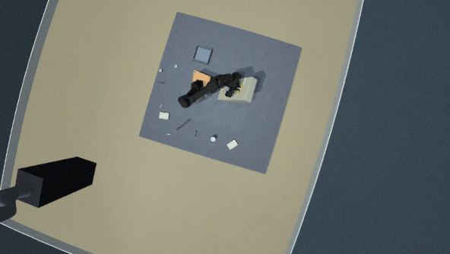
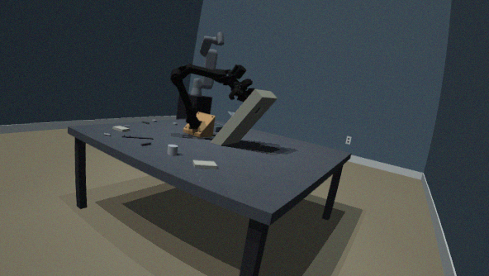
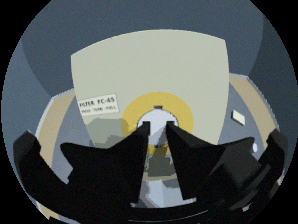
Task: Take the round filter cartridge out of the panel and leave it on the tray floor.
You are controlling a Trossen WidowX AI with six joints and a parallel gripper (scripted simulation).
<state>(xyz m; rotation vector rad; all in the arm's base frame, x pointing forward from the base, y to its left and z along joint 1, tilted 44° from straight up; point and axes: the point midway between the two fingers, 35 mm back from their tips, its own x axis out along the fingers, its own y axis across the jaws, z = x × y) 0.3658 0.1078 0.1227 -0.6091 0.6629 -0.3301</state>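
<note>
Now: the round grey filter cartridge 1 cm below my gripper tip and 1 cm ahead of it. The rest, counted from my gripper tip: beige service panel: 8 cm below, 4 cm behind; square grey tray: 43 cm behind, 29 cm to the left, 23 cm below.
</note>
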